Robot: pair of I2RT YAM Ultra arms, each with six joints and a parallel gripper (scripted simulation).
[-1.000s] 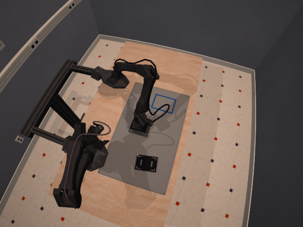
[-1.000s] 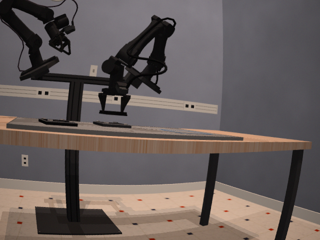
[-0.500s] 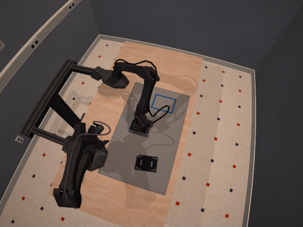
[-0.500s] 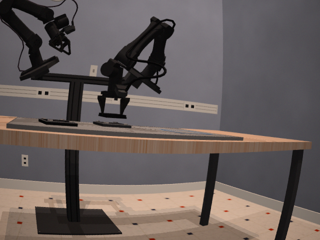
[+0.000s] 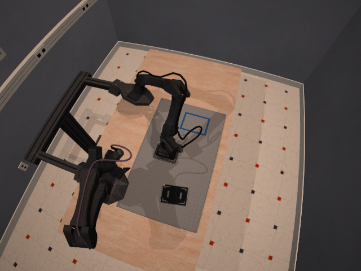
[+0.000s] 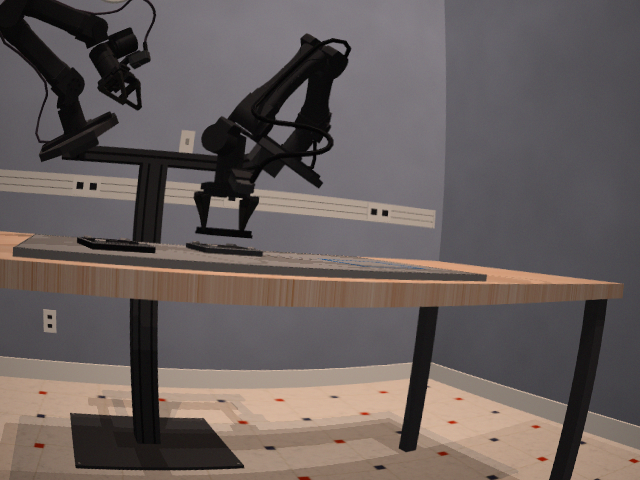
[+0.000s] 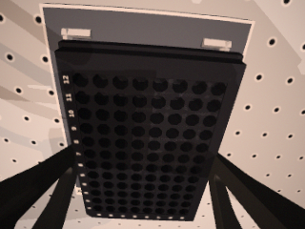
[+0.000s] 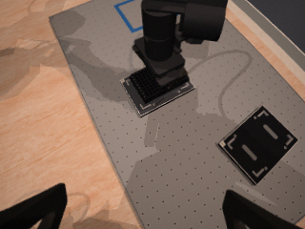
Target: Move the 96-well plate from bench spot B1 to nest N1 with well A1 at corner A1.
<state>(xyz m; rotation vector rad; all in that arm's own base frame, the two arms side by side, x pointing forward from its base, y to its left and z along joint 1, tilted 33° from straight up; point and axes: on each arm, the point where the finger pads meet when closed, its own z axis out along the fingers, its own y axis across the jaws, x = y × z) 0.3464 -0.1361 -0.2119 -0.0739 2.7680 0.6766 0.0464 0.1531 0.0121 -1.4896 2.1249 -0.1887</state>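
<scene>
The 96-well plate lies 17 cm ahead of my right hand, 21 cm to the left of it and 28 cm below it. The rest, counted from my right hand: A1 label: 19 cm ahead, 1 cm to the right, 31 cm below; black plate nest: 27 cm ahead, 6 cm to the right, 32 cm below.
</scene>
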